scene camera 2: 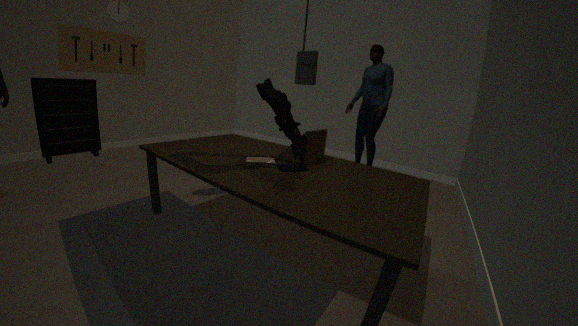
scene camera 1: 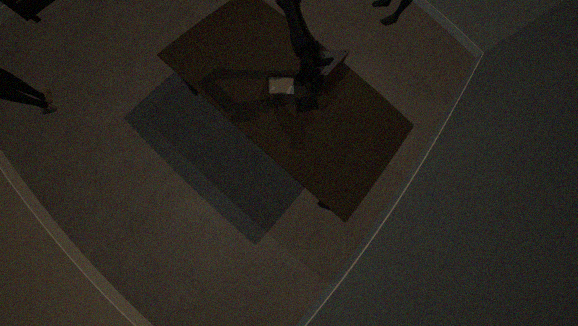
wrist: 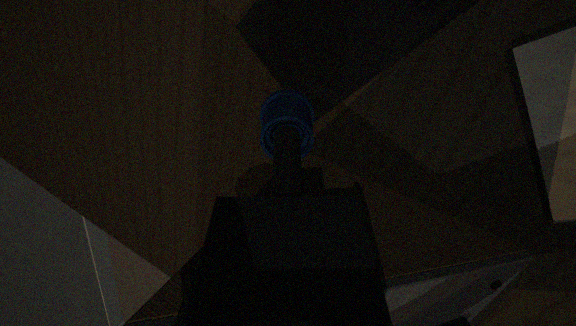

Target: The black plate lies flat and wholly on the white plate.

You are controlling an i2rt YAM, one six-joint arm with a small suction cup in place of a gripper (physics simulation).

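Frame: origin at the arm's base, x right, y ahead, z up, level; centimetres.
Where they show: hand, its tool point: (scene camera 2: 297, 152) (scene camera 1: 313, 91) (wrist: 286, 114); arm's base, origin of its link: (scene camera 2: 299, 144) (scene camera 1: 318, 63).
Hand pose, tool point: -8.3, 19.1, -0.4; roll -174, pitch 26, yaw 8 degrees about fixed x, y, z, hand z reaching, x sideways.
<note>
Things, the pixels of their top centre, and the offset from my tool point, as dx, dy, dz. Level surfaces: height alone.
- black plate, centre of its top: (wrist: 339, 12) (scene camera 2: 292, 166) (scene camera 1: 307, 102) -0.2, +4.7, -6.8
- white plate, centre of its top: (scene camera 2: 260, 159) (scene camera 1: 281, 85) +19.8, +4.4, -7.2
- brown table, height of its surface: dz -7.8
The black plate (scene camera 1: 307, 104) (scene camera 2: 291, 168) (wrist: 350, 40) lies flat on the table, apart from the white plate. The white plate (scene camera 1: 281, 85) (scene camera 2: 260, 160) (wrist: 542, 95) lies on the table to the left of the black plate in both scene views and at the right edge of the wrist view, partly in shadow. My gripper, a blue suction cup (wrist: 286, 112), overlaps the near edge of the black plate in the wrist view; whether it touches the plate cannot be told. Nothing hangs from the cup. In the scene views the dark arm hides the cup.
The brown table (scene camera 1: 345, 150) (scene camera 2: 350, 200) carries both plates. An upright panel (scene camera 1: 336, 61) (scene camera 2: 317, 145) stands close behind the arm. The arm's shadow falls across the table. A person (scene camera 2: 375, 95) stands behind the table, and a dark cabinet (scene camera 2: 66, 117) stands at the left wall.
</note>
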